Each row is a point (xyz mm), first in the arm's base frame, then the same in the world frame.
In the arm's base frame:
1: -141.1 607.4 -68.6
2: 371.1 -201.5 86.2
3: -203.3 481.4 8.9
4: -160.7 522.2 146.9
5: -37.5 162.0 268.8
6: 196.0 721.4 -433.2
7: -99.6 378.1 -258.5
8: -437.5 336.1 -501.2
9: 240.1 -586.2 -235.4
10: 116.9 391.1 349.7
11: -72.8 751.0 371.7
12: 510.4 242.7 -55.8
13: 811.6 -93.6 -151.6
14: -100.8 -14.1 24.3
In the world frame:
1: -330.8 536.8 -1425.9
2: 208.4 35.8 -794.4
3: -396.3 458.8 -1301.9
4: -388.2 571.6 -1203.3
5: -261.4 355.5 -891.8
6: 64.6 510.7 -1746.2
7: -228.8 255.5 -1455.4
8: -501.6 31.7 -1679.7
9: 185.2 -476.0 -872.8
10: -149.6 618.4 -927.1
11: -371.8 895.0 -1127.4
12: 333.5 362.3 -1132.9
13: 677.8 89.2 -992.0
14: -254.5 70.9 -1009.2

